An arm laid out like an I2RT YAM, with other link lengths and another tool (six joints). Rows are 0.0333 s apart.
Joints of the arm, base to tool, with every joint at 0 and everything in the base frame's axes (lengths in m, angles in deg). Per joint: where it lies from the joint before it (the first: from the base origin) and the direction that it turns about. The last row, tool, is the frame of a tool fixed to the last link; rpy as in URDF.
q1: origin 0 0 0.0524 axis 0 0 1
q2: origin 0.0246 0.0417 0.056 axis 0 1 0
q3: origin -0.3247 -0.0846 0 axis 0 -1 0
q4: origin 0.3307 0.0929 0.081 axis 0 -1 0
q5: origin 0.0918 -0.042 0.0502 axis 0 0 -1
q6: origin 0.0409 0 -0.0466 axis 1 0 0
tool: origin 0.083 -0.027 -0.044 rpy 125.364 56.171 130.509
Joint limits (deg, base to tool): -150..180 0..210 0..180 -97..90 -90..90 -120..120
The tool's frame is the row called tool.
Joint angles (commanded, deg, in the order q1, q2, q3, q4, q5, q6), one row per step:
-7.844 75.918 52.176 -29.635 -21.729 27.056
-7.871 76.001 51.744 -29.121 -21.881 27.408
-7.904 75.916 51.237 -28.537 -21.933 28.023
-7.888 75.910 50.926 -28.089 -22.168 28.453
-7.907 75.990 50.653 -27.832 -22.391 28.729
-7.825 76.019 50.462 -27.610 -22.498 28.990
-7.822 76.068 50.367 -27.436 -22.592 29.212
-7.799 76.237 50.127 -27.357 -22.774 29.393
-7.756 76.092 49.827 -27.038 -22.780 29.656
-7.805 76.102 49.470 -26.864 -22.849 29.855
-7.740 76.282 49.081 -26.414 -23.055 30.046
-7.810 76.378 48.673 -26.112 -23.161 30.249
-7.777 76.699 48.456 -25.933 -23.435 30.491
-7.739 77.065 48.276 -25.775 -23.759 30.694
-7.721 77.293 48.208 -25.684 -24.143 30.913
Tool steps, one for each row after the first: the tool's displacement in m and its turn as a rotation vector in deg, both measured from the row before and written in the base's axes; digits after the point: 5 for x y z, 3 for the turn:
-0.00016 0.00046 -0.00273 0.332 0.087 -0.199
-0.00047 0.00048 -0.00216 0.388 0.014 -0.459
0.00001 0.00094 -0.00133 0.426 -0.040 -0.162
-0.00037 0.00062 -0.00188 0.356 0.153 -0.089
-0.00015 0.00099 -0.00110 0.241 0.065 -0.047
0.00015 0.00038 -0.00061 0.204 0.028 -0.105
-0.00076 0.00077 -0.00247 0.298 0.363 -0.002
-0.00047 0.00057 -0.00078 0.140 -0.082 -0.148
-0.00110 0.00014 -0.00230 0.200 0.245 -0.155
-0.00025 0.00103 -0.00304 0.294 0.155 0.046
-0.00090 0.00006 -0.00295 0.232 0.253 -0.158
-0.00032 0.00101 -0.00294 0.411 0.403 0.014
-0.00023 0.00109 -0.00293 0.432 0.415 0.076
-0.00002 0.00107 -0.00136 0.465 0.234 0.077

